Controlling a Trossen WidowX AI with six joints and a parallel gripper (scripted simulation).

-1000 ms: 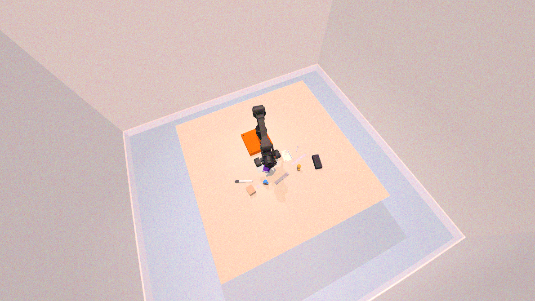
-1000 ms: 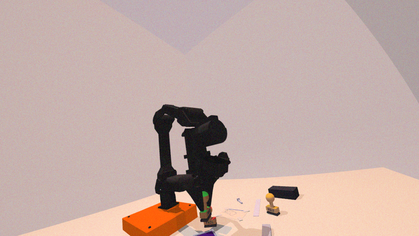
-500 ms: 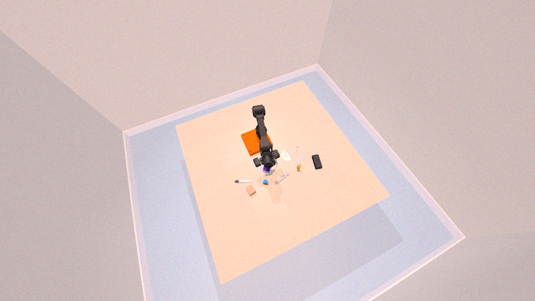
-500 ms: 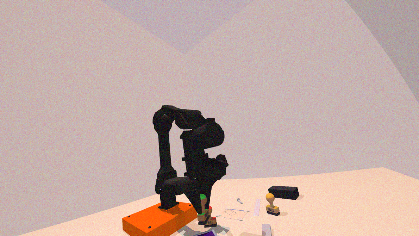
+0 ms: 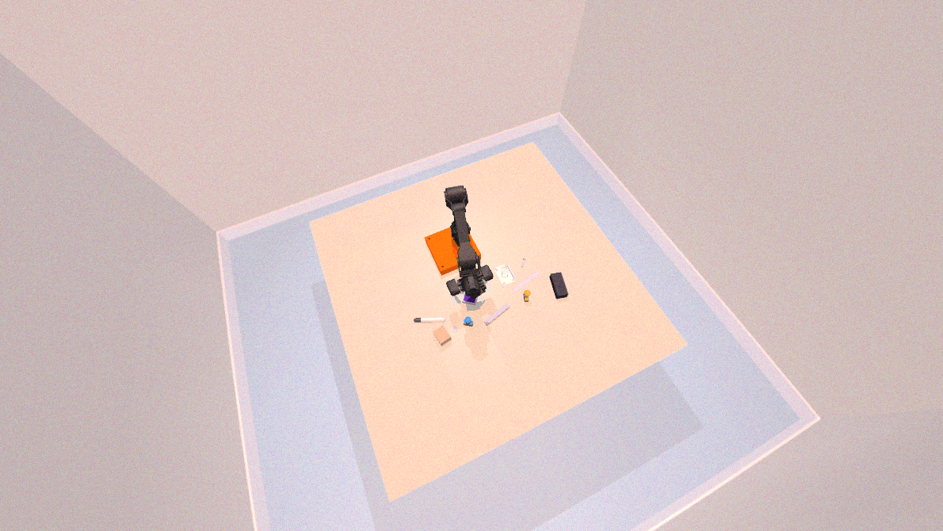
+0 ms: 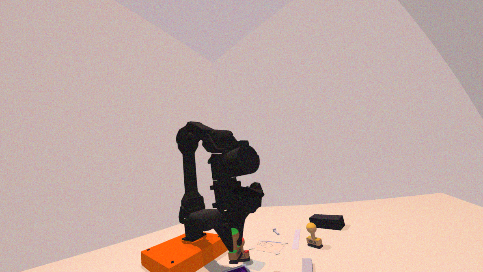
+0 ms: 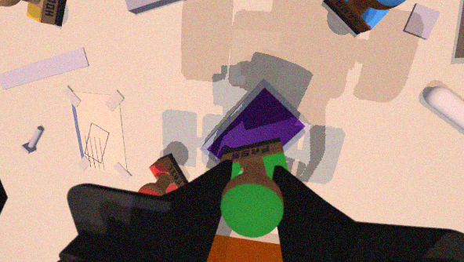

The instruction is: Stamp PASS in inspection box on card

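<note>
Now: the purple ink pad 7 cm below my gripper tip. Round my gripper tip: red-topped stamp 9 cm to the left, 6 cm below, 5 cm behind; then blue stamp 11 cm ahead, 7 cm to the right, 6 cm below; then green-knobbed stamp right at my gripper tip.
</note>
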